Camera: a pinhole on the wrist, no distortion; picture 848 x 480 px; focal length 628.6 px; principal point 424.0 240.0 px. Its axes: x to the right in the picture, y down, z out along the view. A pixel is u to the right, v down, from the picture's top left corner.
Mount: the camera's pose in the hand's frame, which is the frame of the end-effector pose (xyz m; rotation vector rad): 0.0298 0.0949 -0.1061 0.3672 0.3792 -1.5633
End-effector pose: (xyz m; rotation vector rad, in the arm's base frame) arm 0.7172 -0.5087 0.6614 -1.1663 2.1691 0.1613
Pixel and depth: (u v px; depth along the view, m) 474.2 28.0 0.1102
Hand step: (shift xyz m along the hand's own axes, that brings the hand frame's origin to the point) -0.0074 0.0376 -0.0116
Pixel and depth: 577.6 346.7 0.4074
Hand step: 0.0970 -0.1813 0.2099
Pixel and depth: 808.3 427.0 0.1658
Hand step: 0.0768 -0.0721 -0.0055
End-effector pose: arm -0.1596 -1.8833 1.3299 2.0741 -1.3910 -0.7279
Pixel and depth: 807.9 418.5 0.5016
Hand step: 0.1651 -0.4098 0.1984
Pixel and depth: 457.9 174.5 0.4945
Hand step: -0.0216 -0.1536 0.3223
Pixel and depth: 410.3 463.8 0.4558
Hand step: 0.1930 -0.1081 0.3018
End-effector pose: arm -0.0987 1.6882 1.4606 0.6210 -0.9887 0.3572
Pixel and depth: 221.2 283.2 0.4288
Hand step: 0.0635 0.0214 0.3381
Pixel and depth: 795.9 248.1 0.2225
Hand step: 0.0296 -0.1239 0.0317
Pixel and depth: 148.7 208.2 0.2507
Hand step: 0.0203 0.0783 0.1672
